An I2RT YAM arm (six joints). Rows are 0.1 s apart.
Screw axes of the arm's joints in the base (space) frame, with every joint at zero. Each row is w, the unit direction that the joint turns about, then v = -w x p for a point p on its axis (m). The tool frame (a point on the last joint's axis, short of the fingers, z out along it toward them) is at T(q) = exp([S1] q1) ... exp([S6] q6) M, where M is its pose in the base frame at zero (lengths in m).
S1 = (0, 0, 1, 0, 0, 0)
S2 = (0, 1, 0, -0.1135, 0, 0.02)
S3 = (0, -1, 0, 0.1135, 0, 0.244)
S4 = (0, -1, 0, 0.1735, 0, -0.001)
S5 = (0, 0, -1, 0, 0.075, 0)
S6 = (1, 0, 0, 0, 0.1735, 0)
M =
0 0 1 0.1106
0 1 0 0
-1 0 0 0.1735
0 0 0 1
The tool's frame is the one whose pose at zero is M.
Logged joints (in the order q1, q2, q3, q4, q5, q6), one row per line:
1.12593, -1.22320, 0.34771, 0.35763, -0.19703, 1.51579
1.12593, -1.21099, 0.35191, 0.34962, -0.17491, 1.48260
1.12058, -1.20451, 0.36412, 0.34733, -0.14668, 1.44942
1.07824, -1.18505, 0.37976, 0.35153, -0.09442, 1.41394
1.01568, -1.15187, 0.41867, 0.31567, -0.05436, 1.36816
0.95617, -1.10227, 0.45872, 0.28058, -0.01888, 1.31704
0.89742, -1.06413, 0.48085, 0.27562, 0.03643, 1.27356
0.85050, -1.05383, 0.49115, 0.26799, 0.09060, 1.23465
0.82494, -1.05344, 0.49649, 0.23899, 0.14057, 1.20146
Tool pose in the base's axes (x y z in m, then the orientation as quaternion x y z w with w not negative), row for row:
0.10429, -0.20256, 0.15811, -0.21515, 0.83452, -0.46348, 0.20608
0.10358, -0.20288, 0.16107, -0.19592, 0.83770, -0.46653, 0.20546
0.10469, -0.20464, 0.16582, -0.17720, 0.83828, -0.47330, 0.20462
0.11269, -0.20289, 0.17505, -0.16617, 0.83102, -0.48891, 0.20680
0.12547, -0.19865, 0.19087, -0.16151, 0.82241, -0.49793, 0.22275
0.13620, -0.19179, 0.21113, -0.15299, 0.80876, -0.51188, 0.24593
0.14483, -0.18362, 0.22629, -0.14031, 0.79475, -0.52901, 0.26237
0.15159, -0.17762, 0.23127, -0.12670, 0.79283, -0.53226, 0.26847
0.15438, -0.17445, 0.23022, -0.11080, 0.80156, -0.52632, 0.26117
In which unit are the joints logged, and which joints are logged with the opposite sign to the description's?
The joints are logged in radians. Opposite sign: q1, q2, q6.
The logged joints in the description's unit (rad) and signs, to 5 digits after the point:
-1.12593, 1.22320, 0.34771, 0.35763, -0.19703, -1.51579
-1.12593, 1.21099, 0.35191, 0.34962, -0.17491, -1.48260
-1.12058, 1.20451, 0.36412, 0.34733, -0.14668, -1.44942
-1.07824, 1.18505, 0.37976, 0.35153, -0.09442, -1.41394
-1.01568, 1.15187, 0.41867, 0.31567, -0.05436, -1.36816
-0.95617, 1.10227, 0.45872, 0.28058, -0.01888, -1.31704
-0.89742, 1.06413, 0.48085, 0.27562, 0.03643, -1.27356
-0.85050, 1.05383, 0.49115, 0.26799, 0.09060, -1.23465
-0.82494, 1.05344, 0.49649, 0.23899, 0.14057, -1.20146

